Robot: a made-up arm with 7 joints. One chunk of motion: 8 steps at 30 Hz.
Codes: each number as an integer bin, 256 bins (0 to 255) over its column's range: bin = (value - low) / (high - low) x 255, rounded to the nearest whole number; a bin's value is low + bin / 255 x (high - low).
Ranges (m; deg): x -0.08..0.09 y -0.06..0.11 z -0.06..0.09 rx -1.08..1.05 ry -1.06..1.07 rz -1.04..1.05
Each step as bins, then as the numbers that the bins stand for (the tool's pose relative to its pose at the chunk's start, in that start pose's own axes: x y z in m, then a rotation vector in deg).
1 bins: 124 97 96 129 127 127
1 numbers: 0.0027 0.0047 -0.0035 0.00 0.00 0.00
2 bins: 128 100 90 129 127 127
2 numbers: 0.0053 0.0067 -0.0071 0.00 0.00 0.00
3 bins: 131 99 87 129 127 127
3 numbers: 0.0073 0.0060 -0.0088 0.00 0.00 0.00
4 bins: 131 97 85 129 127 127
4 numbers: 0.0073 0.0047 -0.0100 0.00 0.00 0.00
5 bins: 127 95 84 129 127 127
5 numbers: 0.0047 0.0033 -0.0106 0.00 0.00 0.00
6 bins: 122 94 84 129 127 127
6 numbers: 0.0013 0.0027 -0.0106 0.00 0.00 0.00
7 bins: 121 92 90 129 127 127
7 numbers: 0.0007 0.0013 -0.0071 0.00 0.00 0.00
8 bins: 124 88 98 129 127 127
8 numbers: 0.0027 -0.0013 -0.0024 0.00 0.00 0.00
